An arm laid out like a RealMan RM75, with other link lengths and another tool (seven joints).
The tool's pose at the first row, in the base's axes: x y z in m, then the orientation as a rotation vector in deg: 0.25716 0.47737 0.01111 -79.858 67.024 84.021
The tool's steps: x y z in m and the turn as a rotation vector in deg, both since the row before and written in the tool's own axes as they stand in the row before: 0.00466 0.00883 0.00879 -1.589 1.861 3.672; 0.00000 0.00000 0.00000 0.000 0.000 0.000; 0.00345 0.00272 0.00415 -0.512 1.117 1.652; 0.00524 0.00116 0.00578 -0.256 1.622 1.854; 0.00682 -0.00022 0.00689 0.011 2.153 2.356
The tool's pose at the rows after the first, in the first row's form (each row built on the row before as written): 0.24588 0.48320 0.00714 -81.095 70.412 86.796; 0.24588 0.48320 0.00714 -81.095 70.412 86.796; 0.24157 0.48600 0.00397 -81.761 72.238 87.725; 0.23781 0.49045 -0.00135 -82.637 74.710 88.290; 0.23452 0.49587 -0.00869 -83.605 78.128 88.633
